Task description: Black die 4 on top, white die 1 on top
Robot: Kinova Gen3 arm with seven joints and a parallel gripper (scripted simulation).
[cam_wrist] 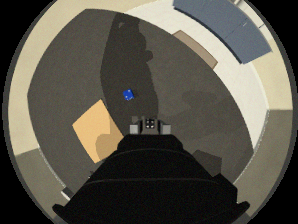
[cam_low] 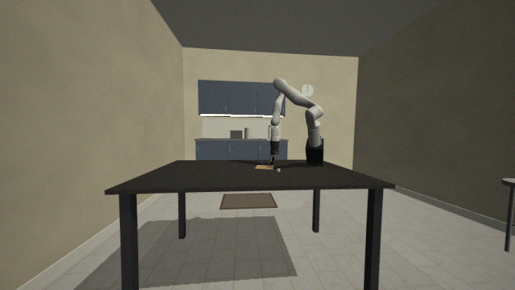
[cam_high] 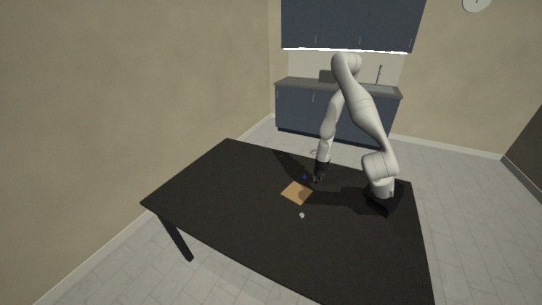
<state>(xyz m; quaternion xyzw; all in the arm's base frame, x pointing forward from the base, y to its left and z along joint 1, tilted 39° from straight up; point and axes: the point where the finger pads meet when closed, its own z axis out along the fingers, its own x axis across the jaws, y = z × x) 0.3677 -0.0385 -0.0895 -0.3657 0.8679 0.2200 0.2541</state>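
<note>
Right now my hand is 4 cm above the black die. Round my hand: white die: 28 cm to the left, 4 cm below, 3 cm behind; then tan mat: 14 cm to the left, 6 cm ahead, 4 cm below; then blue die: 8 cm ahead, 4 cm below.
</note>
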